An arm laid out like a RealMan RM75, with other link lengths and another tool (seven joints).
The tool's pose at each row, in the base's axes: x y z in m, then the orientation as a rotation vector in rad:
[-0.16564 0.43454 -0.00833 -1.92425 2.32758 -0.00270]
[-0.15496 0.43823 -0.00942 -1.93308 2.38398 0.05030]
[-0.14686 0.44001 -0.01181 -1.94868 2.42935 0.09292]
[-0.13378 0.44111 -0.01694 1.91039 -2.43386 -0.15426]
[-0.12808 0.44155 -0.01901 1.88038 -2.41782 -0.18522]
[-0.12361 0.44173 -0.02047 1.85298 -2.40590 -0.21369]
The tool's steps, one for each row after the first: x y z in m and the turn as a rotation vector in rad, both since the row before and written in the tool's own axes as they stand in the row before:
[-0.00547 -0.00966 0.00237 -0.05732 0.01703 0.02099]
[-0.00322 -0.00751 0.00279 -0.04947 0.01896 0.01228]
[-0.00362 -0.01268 0.00496 -0.07407 0.02888 0.02369]
[-0.00173 -0.00562 0.00153 -0.03464 0.00956 0.00991]
[-0.00126 -0.00445 0.00087 -0.03036 0.00644 0.01012]

